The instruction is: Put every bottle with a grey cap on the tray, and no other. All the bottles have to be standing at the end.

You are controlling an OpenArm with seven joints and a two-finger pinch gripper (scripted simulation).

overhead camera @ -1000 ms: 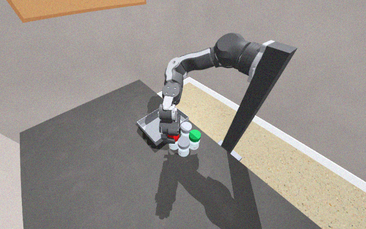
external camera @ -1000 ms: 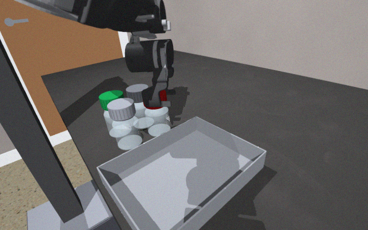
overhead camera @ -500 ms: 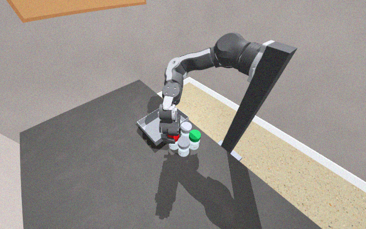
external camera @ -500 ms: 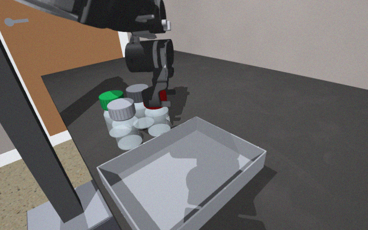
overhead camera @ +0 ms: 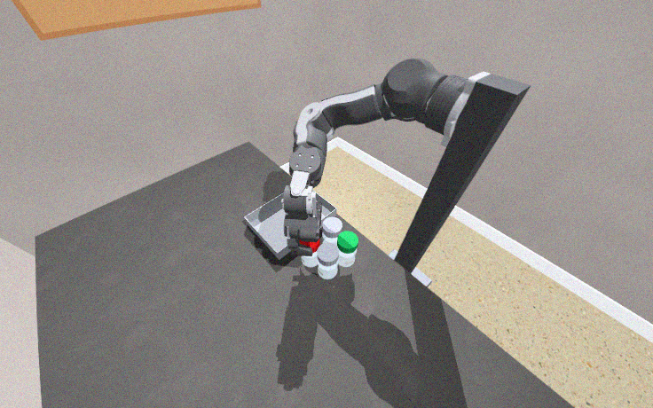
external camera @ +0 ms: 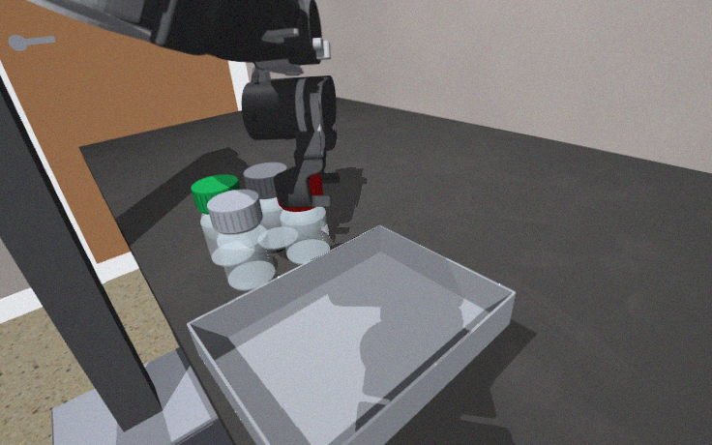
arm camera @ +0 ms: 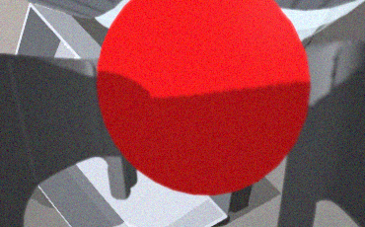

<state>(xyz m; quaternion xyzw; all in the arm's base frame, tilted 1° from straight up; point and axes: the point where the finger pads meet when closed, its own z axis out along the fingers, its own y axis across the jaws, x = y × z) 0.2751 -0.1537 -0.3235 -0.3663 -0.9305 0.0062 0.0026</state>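
Right now my hand is 9 cm past the green-capped bottle, 8 cm to the right of it and 5 cm above it. Round my hand: grey tray (5 cm behind, 14 cm to the right, 8 cm below); red-capped bottle (1 cm behind, 1 cm to the left, 5 cm below).
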